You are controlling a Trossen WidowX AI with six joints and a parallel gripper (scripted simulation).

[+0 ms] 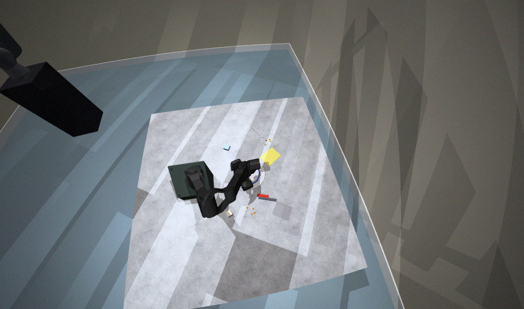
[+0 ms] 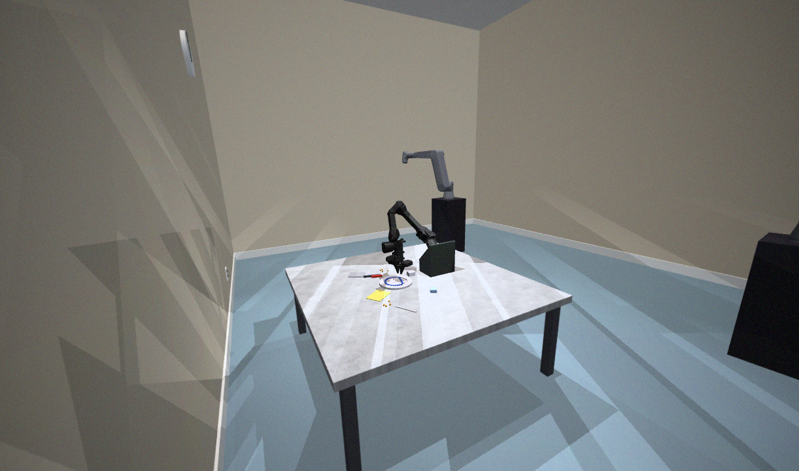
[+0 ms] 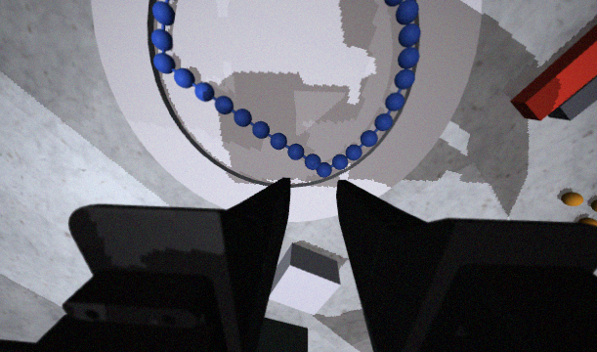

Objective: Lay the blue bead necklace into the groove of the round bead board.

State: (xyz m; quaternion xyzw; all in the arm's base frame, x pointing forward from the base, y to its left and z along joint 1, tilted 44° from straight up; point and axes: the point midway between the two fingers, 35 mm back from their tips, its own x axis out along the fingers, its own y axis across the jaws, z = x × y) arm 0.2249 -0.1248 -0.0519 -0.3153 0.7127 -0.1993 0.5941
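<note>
Now: the round white bead board 50 mm ahead of my gripper tip, 30 mm to the left of it and 30 mm below it. Also, from my gripper tip: cream cube: 120 mm behind, 180 mm to the right, 20 mm below; yellow sheet: 220 mm ahead, 120 mm to the left, 40 mm below; grey tool: 110 mm ahead, 140 mm to the right, 30 mm below.
</note>
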